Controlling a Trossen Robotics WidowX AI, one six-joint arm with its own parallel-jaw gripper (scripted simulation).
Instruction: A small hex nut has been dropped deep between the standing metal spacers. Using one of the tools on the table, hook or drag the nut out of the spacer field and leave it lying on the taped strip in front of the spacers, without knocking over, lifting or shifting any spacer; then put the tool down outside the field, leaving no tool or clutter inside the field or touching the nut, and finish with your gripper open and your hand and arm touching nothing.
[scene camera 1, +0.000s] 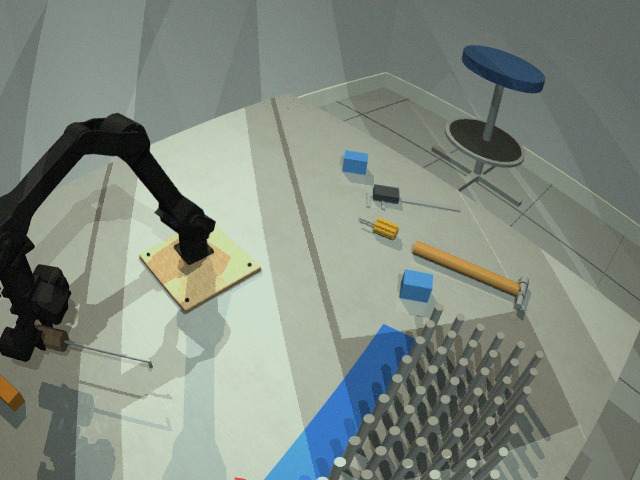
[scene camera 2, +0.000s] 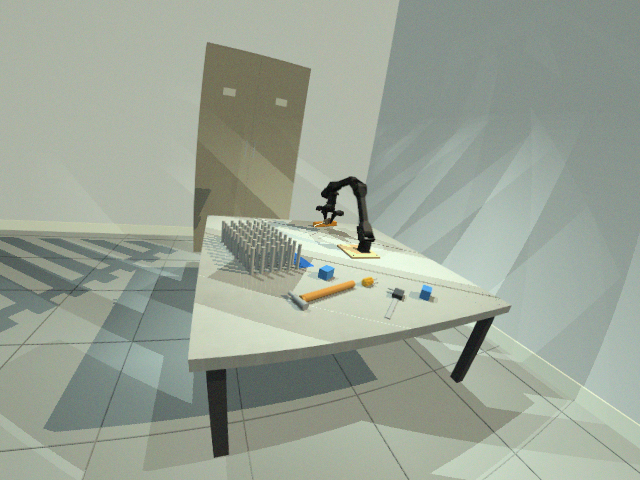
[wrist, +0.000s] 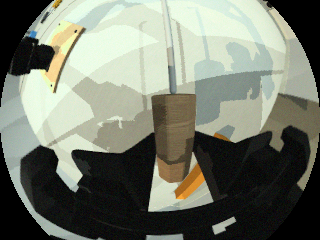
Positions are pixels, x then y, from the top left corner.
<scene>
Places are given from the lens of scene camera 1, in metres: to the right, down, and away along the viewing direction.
gripper (scene camera 1: 47, 341): -0.48, 0.18, 0.73
hook rod (scene camera 1: 56, 339): -0.44, 0.17, 0.70
</scene>
